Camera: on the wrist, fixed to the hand. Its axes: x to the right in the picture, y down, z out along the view.
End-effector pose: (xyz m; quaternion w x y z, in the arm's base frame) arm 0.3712 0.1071 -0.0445 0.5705 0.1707 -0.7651 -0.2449
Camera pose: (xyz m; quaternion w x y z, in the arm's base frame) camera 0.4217 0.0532 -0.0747 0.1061 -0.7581 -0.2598 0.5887
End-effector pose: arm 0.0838 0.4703 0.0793 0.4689 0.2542 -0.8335 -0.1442
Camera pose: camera 0.1490 0.4252 0.0701 0.0075 0.8179 0.3193 -0.4787
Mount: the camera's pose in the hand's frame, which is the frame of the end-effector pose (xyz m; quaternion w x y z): -0.0094 -0.0606 -0.0511 0.0143 -0.0634 0.1522 -0.9862
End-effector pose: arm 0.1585 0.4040 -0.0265 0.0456 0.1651 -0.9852 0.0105
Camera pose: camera 0.1915 0.3516 0.0238 0.1714 0.9695 0.1550 -0.0822
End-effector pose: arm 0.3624 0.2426 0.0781 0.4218 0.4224 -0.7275 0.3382
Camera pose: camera 0.4364 0.2639 0.0991 0.4771 0.6453 0.4489 -0.3930
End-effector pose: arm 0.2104 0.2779 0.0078 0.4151 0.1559 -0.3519 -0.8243
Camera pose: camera 0.2093 0.2870 -0.0715 0.7436 -0.4484 -0.2642 0.4198
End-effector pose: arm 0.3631 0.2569 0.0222 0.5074 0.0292 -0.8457 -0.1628
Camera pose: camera 0.4050 0.1891 0.0178 0.0227 -0.8271 -0.1043 0.5519
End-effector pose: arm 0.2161 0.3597 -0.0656 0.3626 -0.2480 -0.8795 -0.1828
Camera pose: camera 0.2154 0.2821 -0.0468 0.0570 -0.8687 0.1904 0.4537
